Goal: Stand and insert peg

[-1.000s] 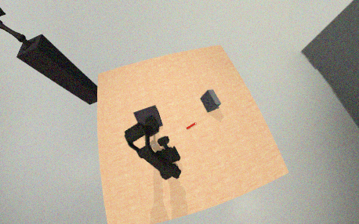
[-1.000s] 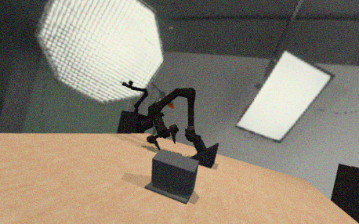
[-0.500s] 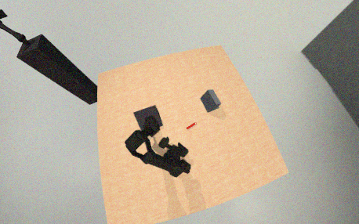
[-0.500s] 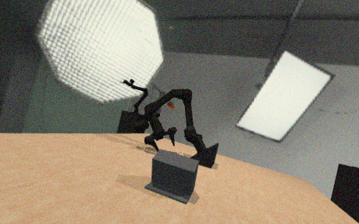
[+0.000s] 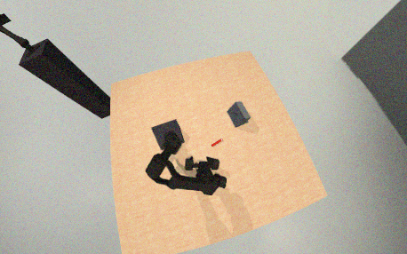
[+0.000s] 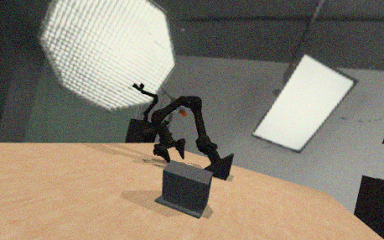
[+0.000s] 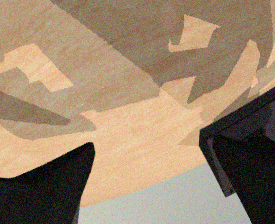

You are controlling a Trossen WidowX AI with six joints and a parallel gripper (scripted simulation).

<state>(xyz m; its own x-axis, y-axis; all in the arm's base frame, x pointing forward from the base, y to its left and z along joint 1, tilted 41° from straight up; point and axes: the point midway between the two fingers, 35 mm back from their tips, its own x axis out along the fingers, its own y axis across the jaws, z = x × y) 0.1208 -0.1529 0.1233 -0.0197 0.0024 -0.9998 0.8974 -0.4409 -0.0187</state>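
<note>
The red peg is 150 mm ahead of my gripper tip, 50 mm to the left of it and 20 mm below it. Also, from my gripper tip: sloped panel: 340 mm ahead, 160 mm to the left, 20 mm above.
</note>
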